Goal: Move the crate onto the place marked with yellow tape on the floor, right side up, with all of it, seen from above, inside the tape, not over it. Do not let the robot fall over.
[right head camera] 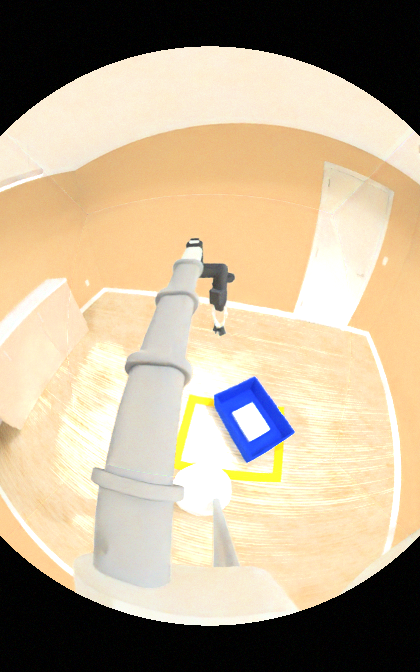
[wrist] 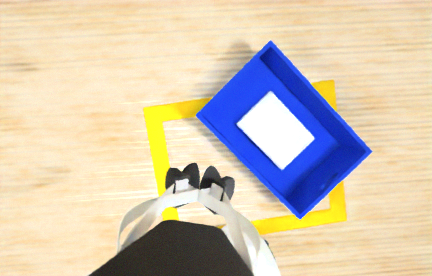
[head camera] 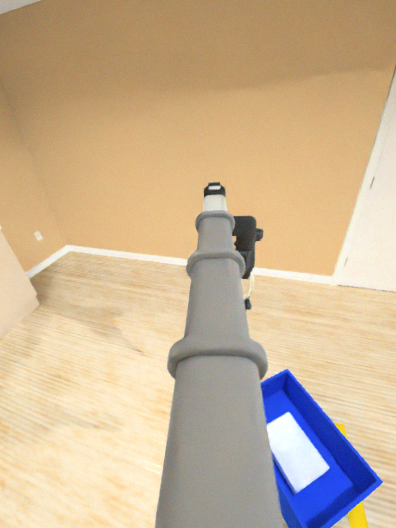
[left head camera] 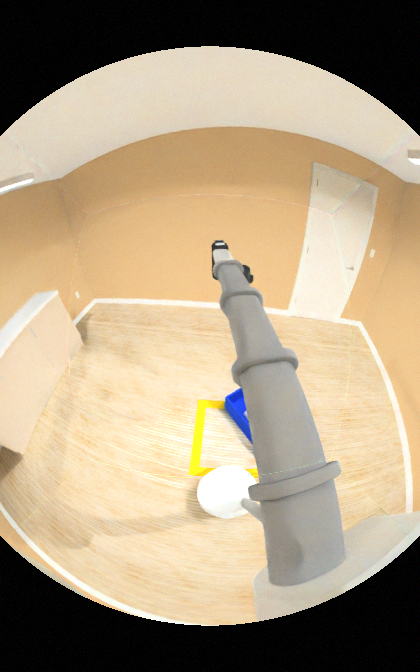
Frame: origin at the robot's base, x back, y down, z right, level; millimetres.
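Where they show: gripper, fingertip midpoint: (wrist: 200, 178).
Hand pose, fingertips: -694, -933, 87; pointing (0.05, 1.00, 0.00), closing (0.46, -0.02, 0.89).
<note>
After its pixels a point has its place, as x, y, z.
The blue crate (head camera: 310, 500) @(-370, 9, 424) (left head camera: 237, 417) (right head camera: 272, 410) (wrist: 325, 150) @(-399, 9, 592) is upright, open side up, with a white panel on its inner bottom. It is turned diagonally to the yellow tape (head camera: 358, 515) @(-324, 26, 631) (left head camera: 198, 440) (right head camera: 277, 460) (wrist: 157, 150) @(-642, 26, -168). In the wrist view one corner reaches past the upper strip, one past the right strip, and one overlaps the lower strip; the left part of the marked area is bare. My gripper (head camera: 247, 303) @(-694, -933, 87) (right head camera: 219, 330) (wrist: 200, 178) @(-694, -933, 87) is shut, with no object between the fingertips. It hangs above floor height, apart from the crate. The arm hides it in the left head view.
A white round thing (left head camera: 227, 491) (right head camera: 204, 490) stands at the tape's near edge. A pale cabinet (left head camera: 40, 370) (right head camera: 40, 350) stands at the left wall. A white door (left head camera: 330, 250) (right head camera: 345, 250) is at the back right. My extended arm (head camera: 220, 425) @(-163, -1360, 2) covers part of the crate.
</note>
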